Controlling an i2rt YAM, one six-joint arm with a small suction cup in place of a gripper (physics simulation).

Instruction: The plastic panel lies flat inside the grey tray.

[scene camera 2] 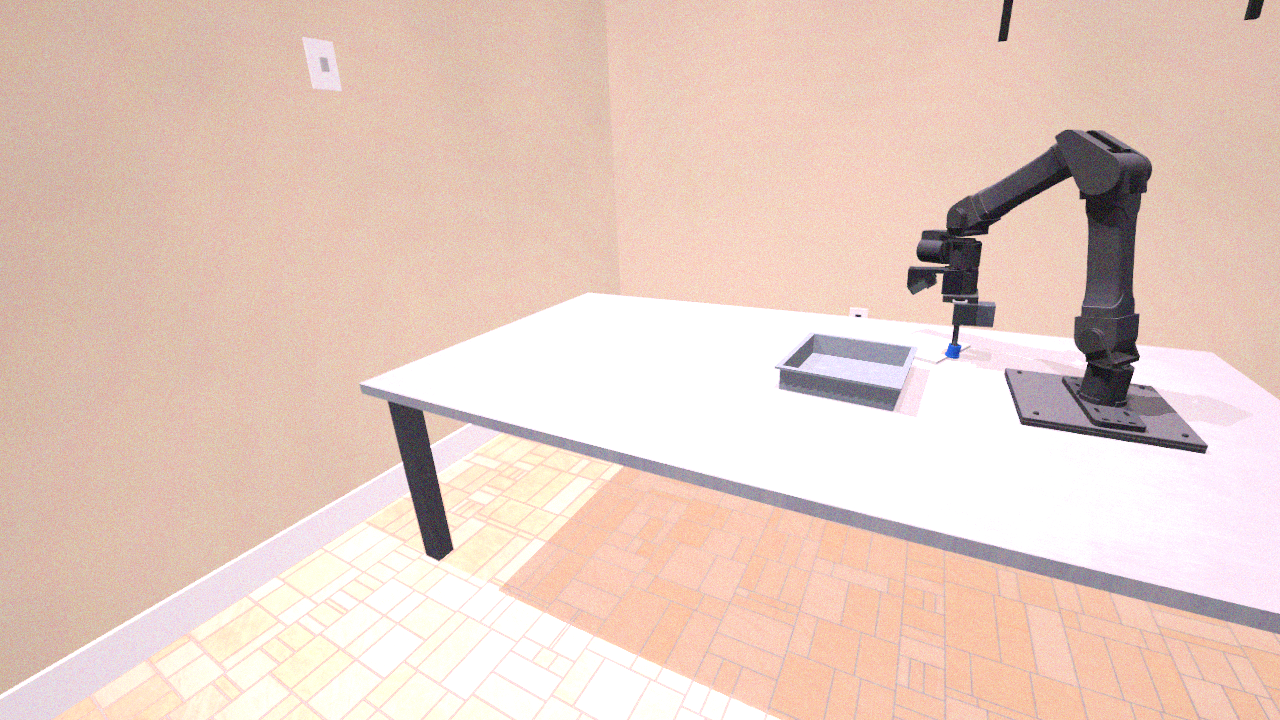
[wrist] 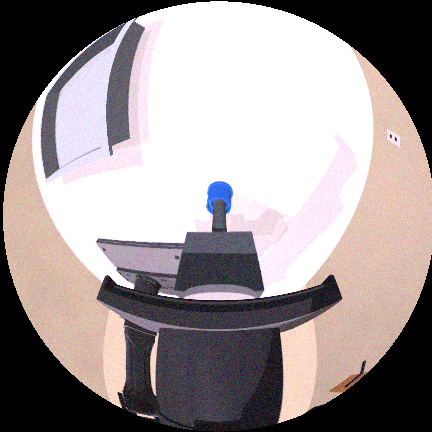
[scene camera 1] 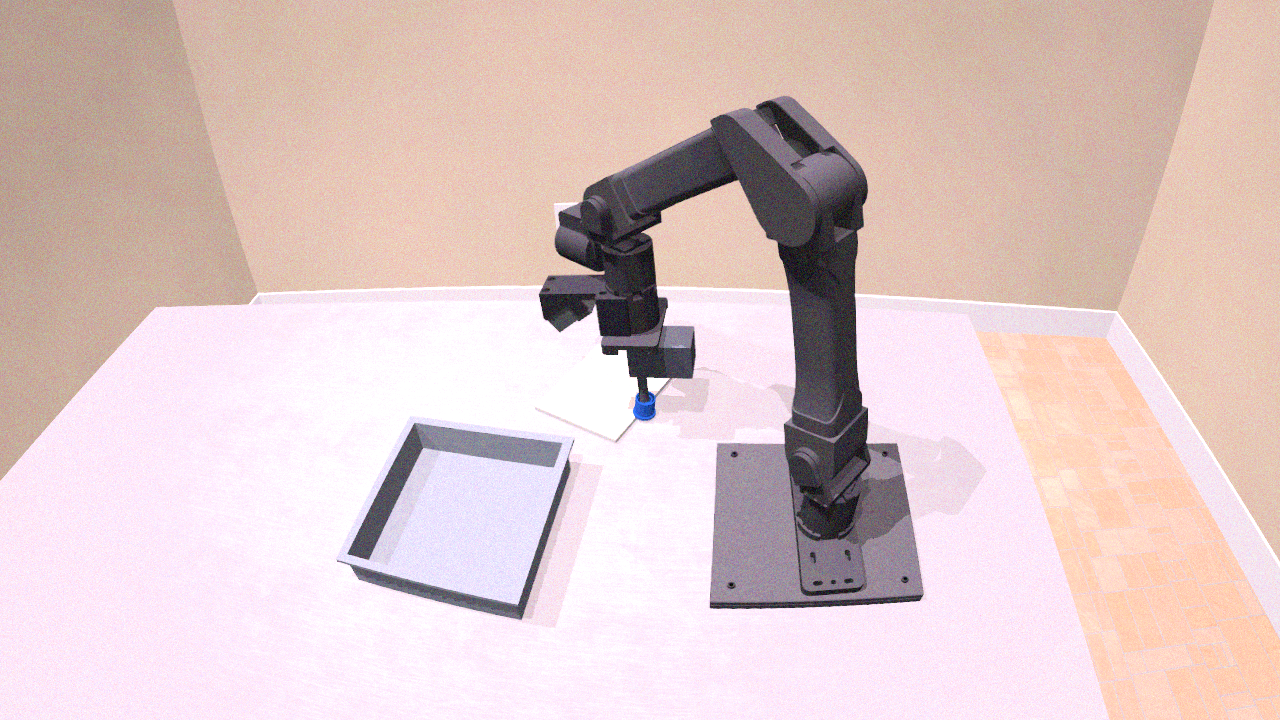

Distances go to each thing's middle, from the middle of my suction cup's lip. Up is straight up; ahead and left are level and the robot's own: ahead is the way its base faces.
I see my suction cup 60 mm to the left of the white plastic panel [scene camera 1: 598, 396], 50 mm short of it and 10 mm above it. Also, from my suction cup: grey tray [scene camera 1: 461, 514] (210 mm ahead, 200 mm to the left, 10 mm above).
